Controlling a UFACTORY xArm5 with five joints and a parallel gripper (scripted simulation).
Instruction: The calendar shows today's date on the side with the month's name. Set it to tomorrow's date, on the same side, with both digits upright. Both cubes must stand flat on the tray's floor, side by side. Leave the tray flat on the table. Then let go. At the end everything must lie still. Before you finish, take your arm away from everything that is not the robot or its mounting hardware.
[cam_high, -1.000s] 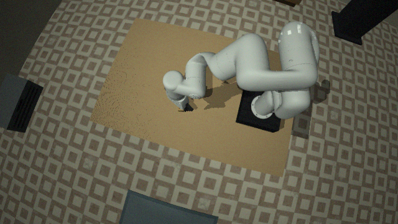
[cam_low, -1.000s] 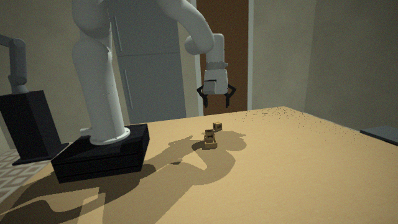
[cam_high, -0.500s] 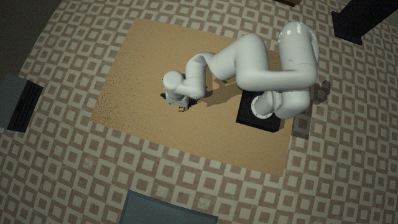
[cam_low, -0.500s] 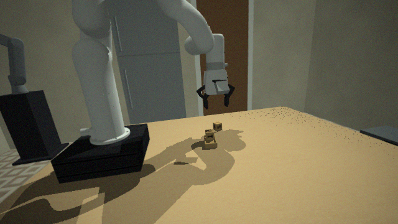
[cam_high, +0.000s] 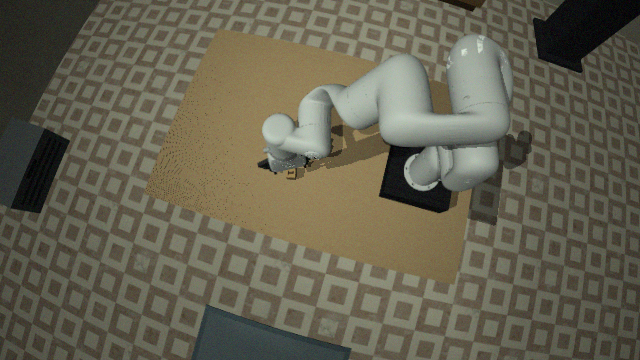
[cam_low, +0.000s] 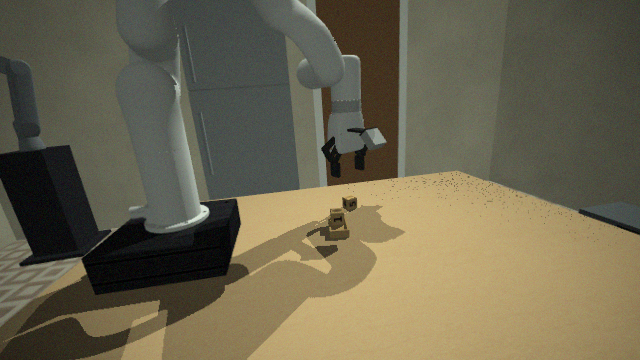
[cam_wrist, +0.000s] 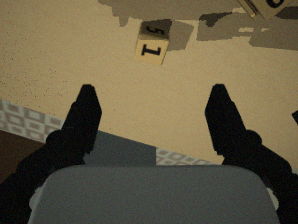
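Right now the wooden date cube is 100 mm below my hand. Round my hand: wooden calendar tray 110 mm to the right, 100 mm below, 70 mm behind.
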